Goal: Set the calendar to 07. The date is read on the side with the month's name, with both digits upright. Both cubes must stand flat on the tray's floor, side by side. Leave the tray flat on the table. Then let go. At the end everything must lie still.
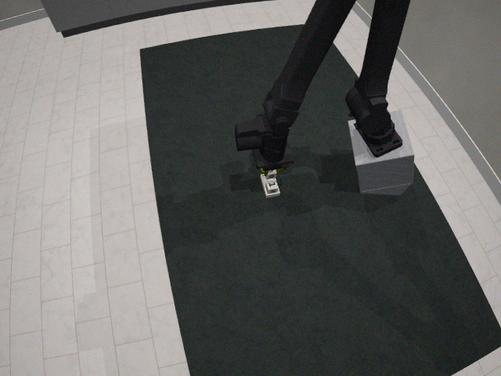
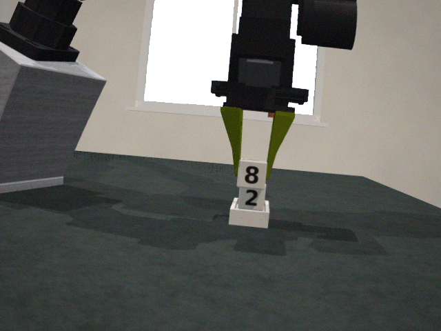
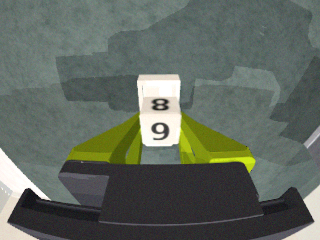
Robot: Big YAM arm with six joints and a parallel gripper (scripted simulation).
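The small white tray lies 20 mm to the left of my hand and 50 mm below it.
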